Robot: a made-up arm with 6 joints. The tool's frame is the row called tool.
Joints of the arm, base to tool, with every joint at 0 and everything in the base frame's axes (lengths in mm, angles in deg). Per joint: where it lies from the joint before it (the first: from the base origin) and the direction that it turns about. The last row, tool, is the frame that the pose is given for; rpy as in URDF.
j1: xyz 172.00 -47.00 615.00 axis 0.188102 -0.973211 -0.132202
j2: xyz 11.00 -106.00 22.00 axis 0 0 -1
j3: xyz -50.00 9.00 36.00 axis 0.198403 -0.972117 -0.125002
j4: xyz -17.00 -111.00 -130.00 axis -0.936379 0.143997 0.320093
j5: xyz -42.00 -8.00 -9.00 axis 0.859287 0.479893 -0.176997
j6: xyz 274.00 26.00 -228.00 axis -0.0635 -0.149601 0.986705
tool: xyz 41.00 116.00 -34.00 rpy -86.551 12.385 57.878
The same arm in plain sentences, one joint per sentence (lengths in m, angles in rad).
The arm has six revolute joints in a row. What follows holds with every joint at zero, and every direction is one of the base frame's. Joint 1 is mounted 0.1720 m along +x and 0.0470 m along -y and 0.6150 m along +z from the base frame's origin and rotates about the direction (0.188102, -0.973211, -0.132202). Joint 2 is mounted 0.0110 m along +x and 0.1060 m along -y and 0.0220 m along +z from joint 1 and rotates about -z. Joint 3 is mounted 0.0500 m along -x and 0.0090 m along +y and 0.0360 m along +z from joint 2 and rotates about the direction (0.198403, -0.972117, -0.125002). Joint 4 is mounted 0.0170 m along -x and 0.1110 m along -y and 0.1300 m along -z from joint 3 and rotates about the direction (-0.936379, 0.143997, 0.320093). Joint 5 is mounted 0.0420 m along -x and 0.0080 m along -y and 0.0090 m along -z from joint 4 and rotates about the direction (0.859287, 0.479893, -0.176997). Joint 6 is mounted 0.2740 m along +x and 0.0260 m along +y and 0.2280 m along -z from joint 5 and rotates about the direction (-0.0635, -0.149601, 0.986705). The tool frame, which is the frame that the pose is given for, is mounted 0.0410 m along +x and 0.1160 m along +y and 0.0340 m along -z from joint 6; its axes are the base frame's turned by roll -1.5106, pitch 0.2162 and yaw 1.0102 rad (as in URDF: about the fixed x, then y, then z).
